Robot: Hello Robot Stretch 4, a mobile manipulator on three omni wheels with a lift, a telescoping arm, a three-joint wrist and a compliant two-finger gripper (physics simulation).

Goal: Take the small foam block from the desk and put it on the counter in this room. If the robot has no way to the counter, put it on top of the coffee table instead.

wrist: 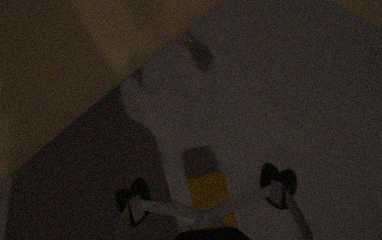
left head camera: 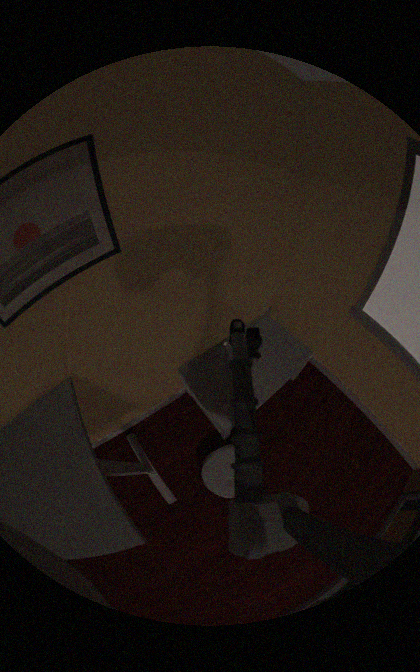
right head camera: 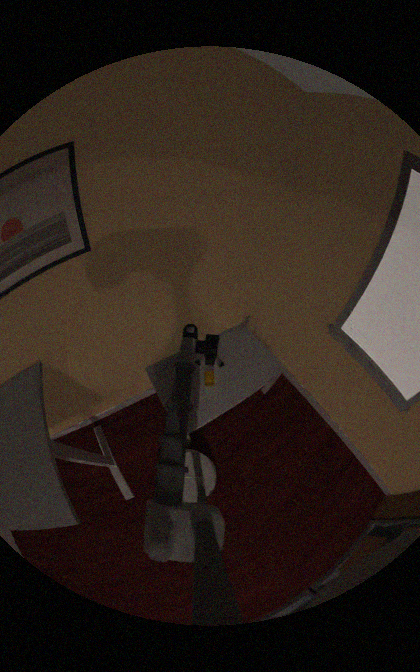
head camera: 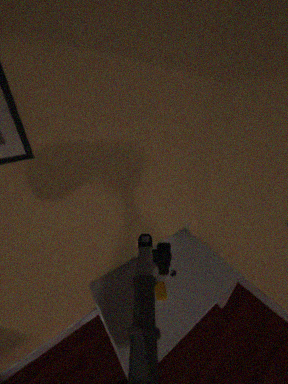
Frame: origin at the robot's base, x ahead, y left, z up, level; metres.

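Seen in the pictures: gripper, between the fingertips: (wrist: 204, 185).
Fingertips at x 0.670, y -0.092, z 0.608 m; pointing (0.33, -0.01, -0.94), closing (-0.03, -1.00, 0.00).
Note:
Offsets run from my fingertips to a thing's top centre. "*": to the spot under its first point.
The yellow foam block @(0.012 m back, 0.007 m right, 0.141 m down) (head camera: 160, 291) (right head camera: 210, 377) (wrist: 210, 192) lies on a grey-topped piece of furniture @(* 0.070 m ahead, 0.249 m right, 0.186 m down) (head camera: 195, 280) (left head camera: 285, 350) (right head camera: 250, 360) (wrist: 310, 115) in the room's corner. I cannot tell from its look whether this is the counter or the coffee table. In the left head view the arm hides the block. My gripper (head camera: 164, 274) (right head camera: 210, 363) (wrist: 204, 185) is open above the block. In the wrist view its fingertips stand wide on either side, apart from the block. The block's dark shadow falls beside its far end.
A large grey top (left head camera: 50, 475) (right head camera: 25, 450) with a T-shaped leg (left head camera: 150, 472) (right head camera: 114, 465), perhaps the desk, stands at the left. Walls meet behind the corner furniture. A framed picture (left head camera: 55, 240) (right head camera: 40, 220) hangs at the left. The floor (left head camera: 320, 450) (right head camera: 280, 475) is dark red.

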